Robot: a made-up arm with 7 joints. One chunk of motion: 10 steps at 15 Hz.
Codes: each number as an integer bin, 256 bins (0 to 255) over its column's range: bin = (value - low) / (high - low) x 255, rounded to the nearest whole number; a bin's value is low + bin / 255 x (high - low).
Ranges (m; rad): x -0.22..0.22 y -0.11..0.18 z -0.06..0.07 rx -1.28..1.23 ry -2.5..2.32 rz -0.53..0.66
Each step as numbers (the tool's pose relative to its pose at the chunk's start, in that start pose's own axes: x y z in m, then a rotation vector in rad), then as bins.
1 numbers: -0.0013 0.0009 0.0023 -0.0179 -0.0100 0.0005
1 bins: 127 98 122 128 132 114
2 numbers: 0.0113 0.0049 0.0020 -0.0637 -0.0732 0.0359
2 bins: 134 101 122 124 128 121
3 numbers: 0.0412 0.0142 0.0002 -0.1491 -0.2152 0.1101
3 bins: 151 109 118 115 121 137
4 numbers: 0.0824 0.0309 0.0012 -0.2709 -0.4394 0.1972
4 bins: 175 124 120 103 109 156
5 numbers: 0.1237 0.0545 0.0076 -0.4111 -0.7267 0.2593
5 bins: 199 145 133 88 94 169
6 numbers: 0.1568 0.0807 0.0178 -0.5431 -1.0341 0.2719
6 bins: 218 168 153 75 78 172
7 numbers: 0.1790 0.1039 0.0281 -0.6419 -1.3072 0.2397
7 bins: 231 188 173 65 63 165
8 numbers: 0.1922 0.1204 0.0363 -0.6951 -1.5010 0.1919
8 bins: 239 203 189 59 53 155
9 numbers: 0.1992 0.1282 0.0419 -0.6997 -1.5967 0.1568
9 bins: 243 209 200 59 48 147
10 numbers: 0.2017 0.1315 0.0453 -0.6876 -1.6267 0.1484
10 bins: 244 212 207 60 46 145
